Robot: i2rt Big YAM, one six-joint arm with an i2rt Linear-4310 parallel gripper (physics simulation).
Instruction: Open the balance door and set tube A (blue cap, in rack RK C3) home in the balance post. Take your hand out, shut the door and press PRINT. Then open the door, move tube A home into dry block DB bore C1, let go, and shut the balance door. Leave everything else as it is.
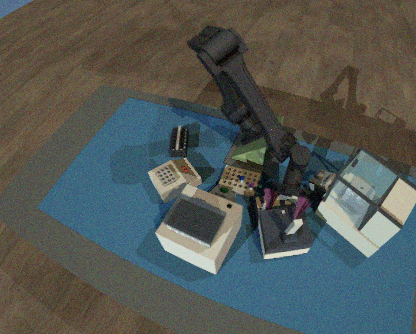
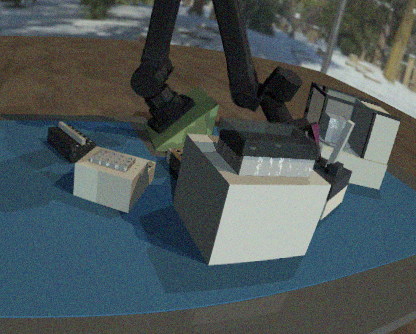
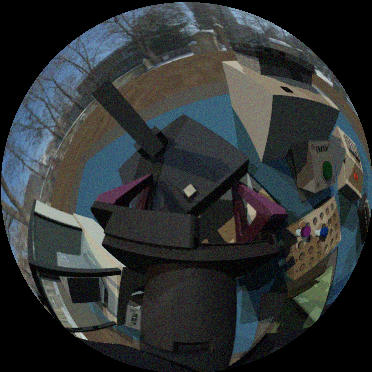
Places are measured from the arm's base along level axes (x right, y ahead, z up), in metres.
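Pixels of known places: gripper, fingertip midpoint: [image 1: 280, 218] [image 3: 193, 180]; arm's base at its link origin: [image 1: 257, 134] [image 2: 172, 115].
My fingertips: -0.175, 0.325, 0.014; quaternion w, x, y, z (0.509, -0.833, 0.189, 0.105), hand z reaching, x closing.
For each thing: its middle in the pictures, then the offset to it from my fingertips, as dx, dy, dz. "spot": a spot on its surface instead.
- dark-topped device at a spot on its surface: [image 3: 205, 157] spot: +0.021, +0.018, +0.012
- Tube A's blue cap at the middle of its body: [image 3: 323, 231] [image 1: 242, 178] +0.164, -0.113, -0.019
- tan rack at the middle of its body: [image 3: 316, 235] [image 1: 239, 181] +0.174, -0.121, -0.053
- purple cap at the middle of its body: [image 3: 305, 231] [image 1: 251, 185] +0.125, -0.096, -0.019
- glass-walled balance at the middle of its body: [image 3: 78, 279] [image 2: 333, 129] [image 1: 356, 193] -0.220, -0.144, +0.043
- small labelled box at a spot on its surface: [image 3: 133, 315] spot: -0.111, -0.182, +0.011
- beige box with a bore grid, body centre: [image 2: 116, 170] [image 1: 174, 177] +0.386, -0.042, -0.033
- large white machine with a dark lid, body centre: [image 2: 240, 169] [image 3: 296, 102] [image 1: 207, 214] +0.204, +0.077, +0.027
- upright white paddle at the middle of its body: [image 3: 128, 118] [image 2: 340, 145] [image 1: 293, 228] -0.041, +0.059, +0.075
- black strip at a spot on its surface: [image 2: 70, 142] spot: +0.464, -0.168, -0.032
My gripper [image 1: 285, 204] [image 3: 193, 180] is open, its magenta fingers apart above the rear edge of a dark-topped device [image 1: 285, 230] [image 3: 205, 157]. Nothing is between them. Tube A's blue cap [image 1: 242, 178] [image 3: 323, 231] shows in the tan rack [image 1: 248, 172] [image 3: 300, 275], beside a purple cap [image 1: 251, 185] [image 3: 305, 231]; the rack is to one side of the gripper. The glass-walled balance [image 1: 345, 227] [image 2: 367, 170] [image 3: 100, 245] stands on the other side; its door's position is unclear. A small labelled box [image 3: 133, 315] is beside it. A beige box with a bore grid [image 1: 175, 177] [image 2: 102, 180], apparently the dry block, shows a red display.
A large white machine with a dark lid [image 1: 200, 225] [image 2: 270, 220] [image 3: 290, 115] stands near the rack. A box with a green button [image 3: 320, 172] is between them. The dark-topped device has an upright white paddle [image 1: 294, 226] [image 2: 341, 142]. A green wedge [image 1: 252, 151] [image 2: 197, 120] and a black strip [image 1: 179, 141] [image 2: 70, 142] lie farther back.
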